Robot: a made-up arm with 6 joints.
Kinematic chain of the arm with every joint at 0, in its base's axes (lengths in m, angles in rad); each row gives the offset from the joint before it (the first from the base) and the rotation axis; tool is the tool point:
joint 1: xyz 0 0 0.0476 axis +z
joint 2: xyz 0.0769 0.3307 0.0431 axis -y
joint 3: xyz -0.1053 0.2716 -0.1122 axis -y
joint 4: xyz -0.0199 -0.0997 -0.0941 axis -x
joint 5: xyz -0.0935 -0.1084 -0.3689 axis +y
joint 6: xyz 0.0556 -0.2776 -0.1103 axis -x
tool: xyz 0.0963 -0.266 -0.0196
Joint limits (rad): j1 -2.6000..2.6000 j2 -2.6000..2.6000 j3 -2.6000..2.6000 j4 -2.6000..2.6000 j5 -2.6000..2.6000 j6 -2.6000..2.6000
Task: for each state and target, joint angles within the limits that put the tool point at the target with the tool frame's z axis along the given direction. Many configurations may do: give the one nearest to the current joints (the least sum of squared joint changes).
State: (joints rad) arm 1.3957 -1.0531 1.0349 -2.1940 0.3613 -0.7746
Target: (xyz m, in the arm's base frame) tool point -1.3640 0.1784 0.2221 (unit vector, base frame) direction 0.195 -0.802 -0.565
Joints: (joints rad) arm 1.4279 -1.7242 0.5825 -2.4848 0.2077 -0.3315
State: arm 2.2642 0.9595 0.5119 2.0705 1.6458 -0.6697
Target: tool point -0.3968 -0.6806 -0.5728 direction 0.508 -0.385 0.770
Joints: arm 2.1124 1.2182 0.7476 2.4301 1.9221 0.0163
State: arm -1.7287 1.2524 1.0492 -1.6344 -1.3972 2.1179
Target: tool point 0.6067 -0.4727 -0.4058 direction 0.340 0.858 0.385
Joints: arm -1.4506 0.8278 0.6042 -1.0718 -1.6567 1.8443
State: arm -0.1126 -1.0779 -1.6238 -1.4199 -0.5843 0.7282
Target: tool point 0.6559 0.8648 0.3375 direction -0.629 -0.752 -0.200
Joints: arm -0.9104 -0.8579 -1.6634 -2.3325 -0.1061 1.0471
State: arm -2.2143 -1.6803 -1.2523 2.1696 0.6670 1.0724
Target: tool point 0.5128 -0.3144 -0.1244 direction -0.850 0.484 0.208
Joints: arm -2.3029 -1.8094 -1.3598 2.5956 0.5730 1.9534
